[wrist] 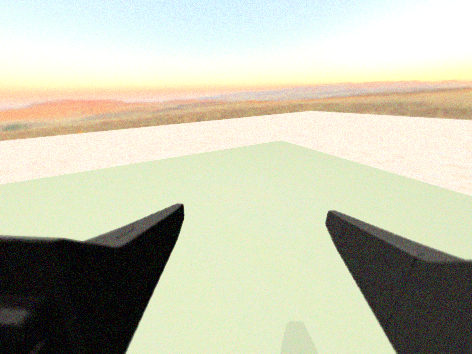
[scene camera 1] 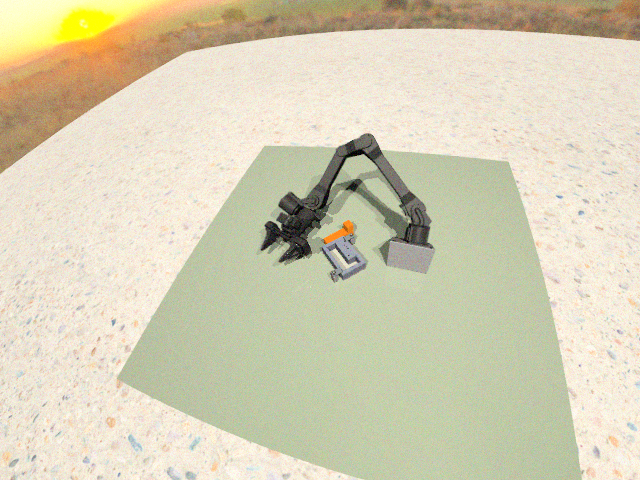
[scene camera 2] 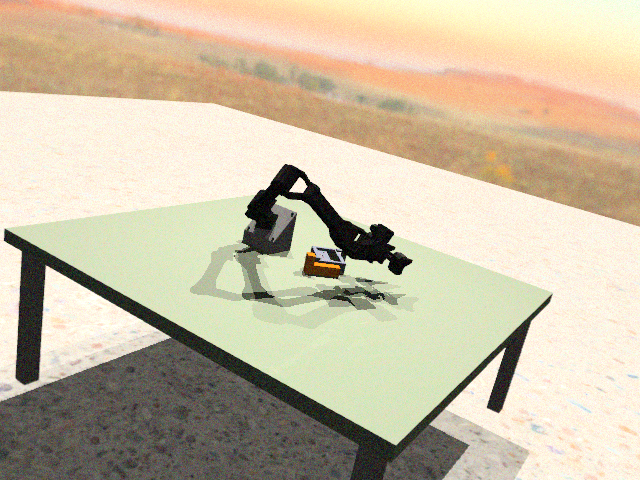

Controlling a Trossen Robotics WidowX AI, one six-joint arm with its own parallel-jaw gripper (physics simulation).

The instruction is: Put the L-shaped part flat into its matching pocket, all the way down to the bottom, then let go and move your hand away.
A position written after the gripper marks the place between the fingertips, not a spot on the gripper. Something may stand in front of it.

The gripper shows in the wrist view [255,213], in scene camera 1 [270,255] and in scene camera 2 [403,254].
